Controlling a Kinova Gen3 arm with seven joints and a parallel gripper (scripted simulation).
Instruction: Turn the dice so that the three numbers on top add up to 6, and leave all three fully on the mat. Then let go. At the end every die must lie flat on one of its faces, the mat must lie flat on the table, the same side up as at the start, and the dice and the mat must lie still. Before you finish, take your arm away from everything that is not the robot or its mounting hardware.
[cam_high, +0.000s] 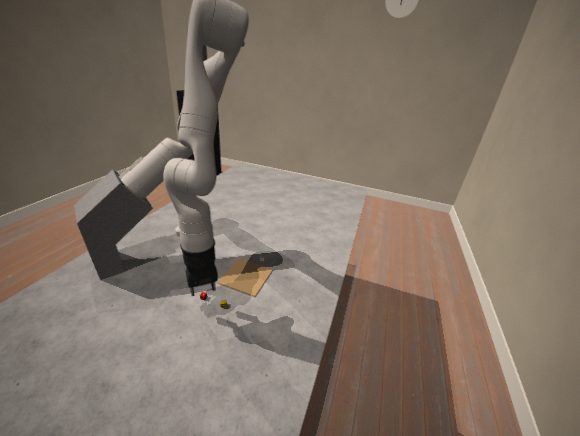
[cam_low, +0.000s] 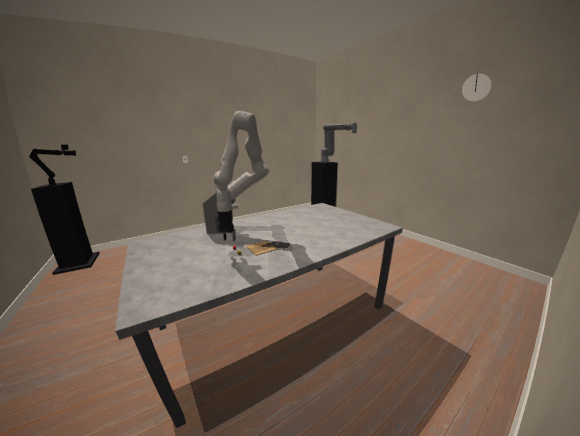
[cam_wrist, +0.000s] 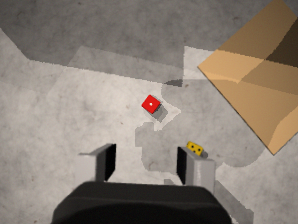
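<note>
The red die is 9 cm below my hand, 4 cm behind it and 3 cm to the left of it. From my hand the other things lie so: tan mat 18 cm to the left, 9 cm below, 3 cm ahead; white die 28 cm to the left, 9 cm below, 3 cm ahead; yellow die 9 cm below, 4 cm to the left, 4 cm ahead.
</note>
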